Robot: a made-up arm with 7 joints. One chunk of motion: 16 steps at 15 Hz.
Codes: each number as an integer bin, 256 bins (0 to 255) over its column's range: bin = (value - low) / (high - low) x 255, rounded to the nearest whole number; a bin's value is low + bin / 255 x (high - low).
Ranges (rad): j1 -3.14..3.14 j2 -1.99..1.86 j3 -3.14..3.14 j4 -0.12..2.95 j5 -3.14..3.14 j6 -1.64..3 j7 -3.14..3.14
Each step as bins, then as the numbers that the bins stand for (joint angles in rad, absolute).
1 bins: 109 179 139 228 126 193 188
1 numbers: -0.4556 0.7125 0.2832 2.6249 -0.0369 1.8718 1.4900
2 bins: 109 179 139 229 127 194 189
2 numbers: -0.4556 0.7125 0.2832 2.6370 -0.0123 1.8900 1.5146
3 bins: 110 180 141 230 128 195 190
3 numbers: -0.4310 0.7276 0.3325 2.6490 0.0123 1.9082 1.5392
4 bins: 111 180 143 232 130 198 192
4 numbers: -0.4064 0.7276 0.3817 2.6731 0.0616 1.9628 1.5885
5 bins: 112 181 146 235 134 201 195
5 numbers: -0.3817 0.7427 0.4556 2.7092 0.1601 2.0174 1.6624
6 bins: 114 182 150 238 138 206 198
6 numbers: -0.3325 0.7578 0.5541 2.7453 0.2586 2.1084 1.7362
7 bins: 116 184 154 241 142 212 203
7 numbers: -0.2832 0.7880 0.6526 2.7815 0.3571 2.2176 1.8594
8 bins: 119 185 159 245 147 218 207
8 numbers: -0.2093 0.8031 0.7758 2.8296 0.4802 2.3267 1.9579
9 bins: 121 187 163 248 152 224 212
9 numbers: -0.1601 0.8333 0.8743 2.8657 0.6034 2.4359 2.0810
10 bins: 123 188 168 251 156 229 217
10 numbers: -0.1108 0.8484 0.9974 2.9018 0.7019 2.5269 2.2042
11 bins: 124 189 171 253 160 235 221
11 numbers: -0.0862 0.8635 1.0713 2.9259 0.8004 2.6361 2.3027
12 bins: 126 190 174 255 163 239 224
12 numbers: -0.0369 0.8786 1.1452 2.9500 0.8743 2.7089 2.3765
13 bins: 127 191 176 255 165 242 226
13 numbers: -0.0123 0.8937 1.1944 2.9500 0.9235 2.7635 2.4258
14 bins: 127 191 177 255 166 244 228
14 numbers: -0.0123 0.8937 1.2191 2.9500 0.9482 2.7998 2.4751
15 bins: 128 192 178 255 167 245 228
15 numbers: 0.0123 0.9088 1.2437 2.9500 0.9728 2.8180 2.4751
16 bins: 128 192 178 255 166 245 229
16 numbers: 0.0123 0.9088 1.2437 2.9500 0.9482 2.8180 2.4997
